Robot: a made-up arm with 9 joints. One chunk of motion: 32 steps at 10 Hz.
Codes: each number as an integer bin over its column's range. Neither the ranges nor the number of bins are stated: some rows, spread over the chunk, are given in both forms.
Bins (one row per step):
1: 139 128 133 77 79 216
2: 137 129 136 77 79 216
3: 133 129 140 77 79 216
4: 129 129 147 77 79 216
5: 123 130 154 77 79 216
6: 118 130 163 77 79 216
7: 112 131 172 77 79 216
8: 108 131 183 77 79 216
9: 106 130 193 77 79 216
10: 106 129 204 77 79 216
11: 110 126 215 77 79 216
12: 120 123 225 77 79 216
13: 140 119 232 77 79 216
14: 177 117 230 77 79 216
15: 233 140 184 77 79 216
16: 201 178 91 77 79 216
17: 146 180 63 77 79 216
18: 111 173 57 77 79 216
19: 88 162 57 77 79 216
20: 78 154 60 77 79 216
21: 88 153 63 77 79 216
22: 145 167 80 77 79 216
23: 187 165 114 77 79 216
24: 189 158 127 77 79 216
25: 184 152 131 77 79 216
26: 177 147 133 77 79 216
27: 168 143 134 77 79 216
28: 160 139 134 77 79 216
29: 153 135 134 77 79 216
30: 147 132 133 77 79 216
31: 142 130 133 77 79 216
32: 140 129 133 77 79 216
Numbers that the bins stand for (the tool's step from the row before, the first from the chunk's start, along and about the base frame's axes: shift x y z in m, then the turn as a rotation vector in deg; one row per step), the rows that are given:
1: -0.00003 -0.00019 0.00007 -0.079 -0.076 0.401
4: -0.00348 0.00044 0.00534 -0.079 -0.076 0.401
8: -0.01073 0.00168 0.01889 -0.079 -0.076 0.401
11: -0.01004 -0.00144 0.03094 -0.079 -0.076 0.401
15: 0.03241 0.00729 0.01927 -0.079 -0.076 0.401
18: -0.00969 0.02787 -0.02854 -0.079 -0.076 0.401
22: 0.00204 0.02413 -0.01988 -0.079 -0.076 0.401
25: 0.01550 0.01478 -0.00068 -0.079 -0.076 0.401
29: 0.00480 0.00418 0.00045 -0.079 -0.076 0.401
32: 0.00031 0.00044 0.00007 -0.079 -0.076 0.401
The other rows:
2: -0.00072 0.00044 0.00120 -0.079 -0.076 0.401
3: -0.00210 0.00044 0.00271 -0.079 -0.076 0.401
5: -0.00555 0.00106 0.00798 -0.079 -0.076 0.401
6: -0.00728 0.00106 0.01136 -0.079 -0.076 0.401
7: -0.00935 0.00168 0.01475 -0.079 -0.076 0.401
9: -0.01142 0.00106 0.02266 -0.079 -0.076 0.401
10: -0.01142 0.00044 0.02680 -0.079 -0.076 0.401
12: -0.00659 -0.00331 0.03471 -0.079 -0.076 0.401
13: 0.00031 -0.00580 0.03734 -0.079 -0.076 0.401
14: 0.01308 -0.00705 0.03659 -0.079 -0.076 0.401
16: 0.02136 0.03099 -0.01574 -0.079 -0.076 0.401
17: 0.00238 0.03224 -0.02628 -0.079 -0.076 0.401
19: -0.01763 0.02101 -0.02854 -0.079 -0.076 0.401
20: -0.02108 0.01602 -0.02741 -0.079 -0.076 0.401
21: -0.01763 0.01540 -0.02628 -0.079 -0.076 0.401
23: 0.01653 0.02288 -0.00708 -0.079 -0.076 0.401
24: 0.01722 0.01852 -0.00219 -0.079 -0.076 0.401
26: 0.01308 0.01166 0.00007 -0.079 -0.076 0.401
27: 0.00998 0.00916 0.00045 -0.079 -0.076 0.401
28: 0.00722 0.00667 0.00045 -0.079 -0.076 0.401
30: 0.00273 0.00231 0.00007 -0.079 -0.076 0.401
31: 0.00100 0.00106 0.00007 -0.079 -0.076 0.401

